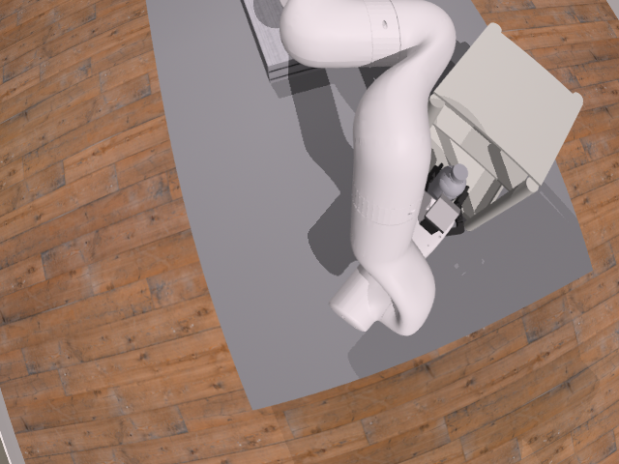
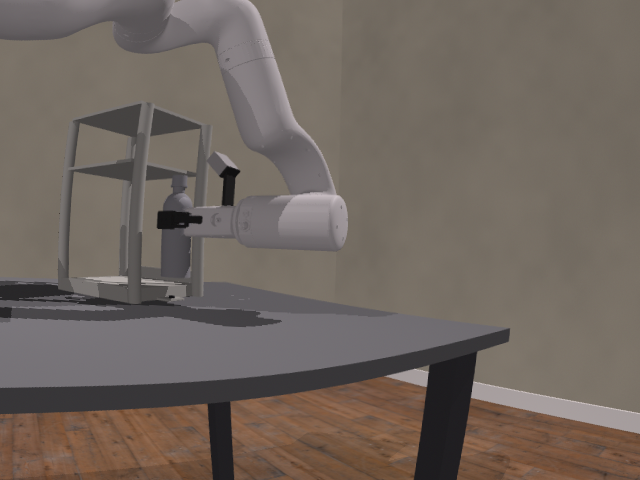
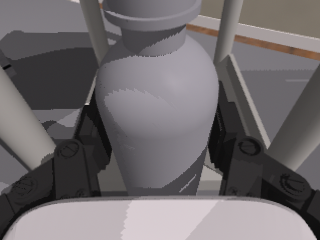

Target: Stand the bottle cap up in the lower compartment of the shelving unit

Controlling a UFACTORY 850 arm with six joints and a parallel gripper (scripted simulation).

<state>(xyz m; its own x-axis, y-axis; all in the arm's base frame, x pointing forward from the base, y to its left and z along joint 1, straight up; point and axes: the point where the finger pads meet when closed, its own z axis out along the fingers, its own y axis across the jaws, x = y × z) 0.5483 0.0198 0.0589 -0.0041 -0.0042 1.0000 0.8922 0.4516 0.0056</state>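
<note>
The shelving unit lies 6 cm behind my hand, 11 cm to the left of it and 3 cm above it. Round my hand: grey bottle (2 cm above).
</note>
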